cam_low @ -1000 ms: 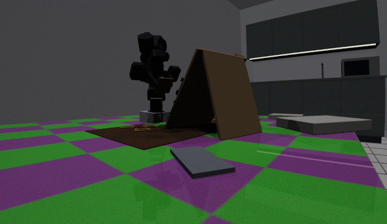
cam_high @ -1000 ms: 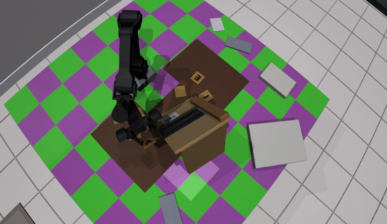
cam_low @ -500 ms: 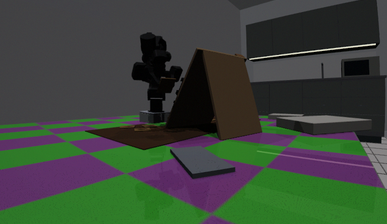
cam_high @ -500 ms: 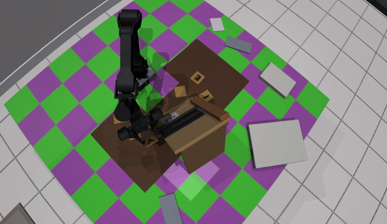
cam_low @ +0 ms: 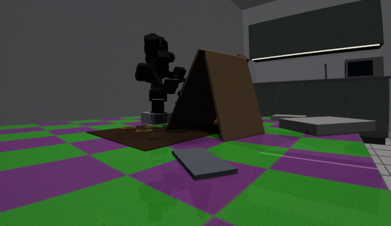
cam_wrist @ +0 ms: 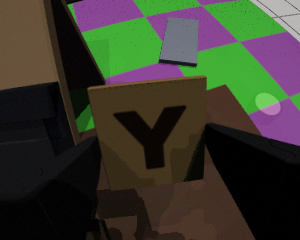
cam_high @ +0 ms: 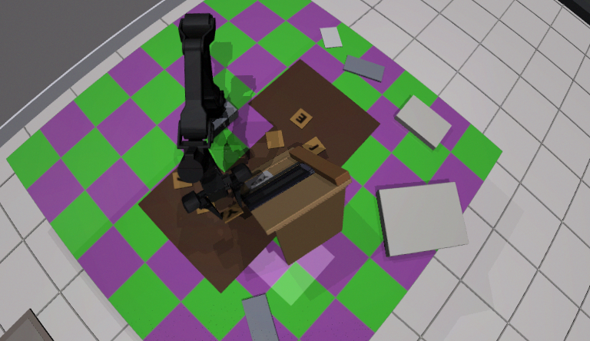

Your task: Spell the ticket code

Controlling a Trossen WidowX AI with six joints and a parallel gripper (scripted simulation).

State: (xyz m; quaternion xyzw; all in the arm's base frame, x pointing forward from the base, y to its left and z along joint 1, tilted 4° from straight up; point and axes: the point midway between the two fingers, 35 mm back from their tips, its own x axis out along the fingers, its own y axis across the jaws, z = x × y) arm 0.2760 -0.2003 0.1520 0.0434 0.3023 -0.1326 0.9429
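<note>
My gripper tip is 13 cm to the right of the white ticket, 9 cm above it and 3 cm past it. Round my gripper tip: brown mat (20 cm to the left, 16 cm below, 11 cm behind); letter tile (right at my gripper tip); pale card (76 cm to the left, 23 cm behind, 16 cm below).
</note>
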